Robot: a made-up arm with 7 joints. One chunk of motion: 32 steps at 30 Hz.
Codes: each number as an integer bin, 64 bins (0 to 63) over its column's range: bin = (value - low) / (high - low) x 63, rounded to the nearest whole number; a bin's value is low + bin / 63 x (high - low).
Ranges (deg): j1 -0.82..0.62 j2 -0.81..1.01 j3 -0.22..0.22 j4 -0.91..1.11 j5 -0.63..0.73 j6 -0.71..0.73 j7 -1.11..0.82
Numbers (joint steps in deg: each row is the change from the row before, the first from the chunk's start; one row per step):
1: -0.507 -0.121 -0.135 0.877 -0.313 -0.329 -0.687
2: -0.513 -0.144 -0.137 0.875 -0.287 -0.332 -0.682
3: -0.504 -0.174 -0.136 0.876 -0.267 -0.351 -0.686
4: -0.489 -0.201 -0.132 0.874 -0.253 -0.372 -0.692
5: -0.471 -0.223 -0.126 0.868 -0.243 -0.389 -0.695
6: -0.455 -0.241 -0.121 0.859 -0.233 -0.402 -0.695
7: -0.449 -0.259 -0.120 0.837 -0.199 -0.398 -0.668
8: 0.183 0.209 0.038 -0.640 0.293 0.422 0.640
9: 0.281 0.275 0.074 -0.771 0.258 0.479 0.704
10: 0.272 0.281 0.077 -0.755 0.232 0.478 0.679
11: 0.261 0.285 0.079 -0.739 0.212 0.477 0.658
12: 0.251 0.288 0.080 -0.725 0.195 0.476 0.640
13: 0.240 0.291 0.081 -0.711 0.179 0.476 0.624
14: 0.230 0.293 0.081 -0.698 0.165 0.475 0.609
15: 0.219 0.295 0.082 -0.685 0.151 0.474 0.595
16: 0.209 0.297 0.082 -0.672 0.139 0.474 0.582
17: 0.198 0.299 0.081 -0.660 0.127 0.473 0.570
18: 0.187 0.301 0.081 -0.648 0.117 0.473 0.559
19: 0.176 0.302 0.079 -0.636 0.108 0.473 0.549
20: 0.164 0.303 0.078 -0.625 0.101 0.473 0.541
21: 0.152 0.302 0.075 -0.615 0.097 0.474 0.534
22: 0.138 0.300 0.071 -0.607 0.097 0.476 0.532
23: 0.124 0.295 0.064 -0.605 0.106 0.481 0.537
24: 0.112 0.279 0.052 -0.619 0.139 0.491 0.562
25: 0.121 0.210 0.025 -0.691 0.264 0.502 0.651
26: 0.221 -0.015 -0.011 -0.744 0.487 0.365 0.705
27: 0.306 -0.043 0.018 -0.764 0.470 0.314 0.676
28: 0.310 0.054 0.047 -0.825 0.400 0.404 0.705
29: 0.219 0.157 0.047 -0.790 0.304 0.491 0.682
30: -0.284 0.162 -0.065 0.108 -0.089 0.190 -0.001
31: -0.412 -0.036 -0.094 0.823 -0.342 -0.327 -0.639
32: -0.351 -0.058 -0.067 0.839 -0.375 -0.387 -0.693
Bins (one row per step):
1: 14 24 12 56 15 17 14
2: 13 23 12 56 16 17 14
3: 14 22 12 56 17 16 14
4: 14 21 13 56 17 15 14
5: 15 20 13 55 18 14 14
6: 16 20 14 55 18 13 14
7: 16 19 14 54 20 14 14
8: 44 35 37 8 43 50 57
9: 48 38 42 4 41 52 59
10: 48 38 43 5 40 52 58
11: 47 38 43 5 39 52 58
12: 47 38 43 6 38 52 57
13: 46 38 43 6 37 52 57
14: 46 38 43 7 37 52 56
15: 45 38 43 7 36 52 56
16: 45 38 43 7 36 52 55
17: 45 38 43 8 35 52 55
18: 44 38 43 8 35 52 54
19: 44 38 43 9 34 52 54
20: 43 39 43 9 34 52 54
21: 43 38 42 9 34 52 54
22: 42 38 42 9 34 52 54
23: 41 38 41 10 34 52 54
24: 41 38 39 9 36 53 55
25: 41 35 35 7 41 53 57
26: 46 28 30 5 52 47 59
27: 49 27 34 5 51 45 58
28: 49 30 38 3 48 49 59
29: 45 33 38 4 43 53 58
30: 23 34 22 32 25 39 36
31: 18 27 18 54 13 17 15
32: 21 26 22 55 12 14 14

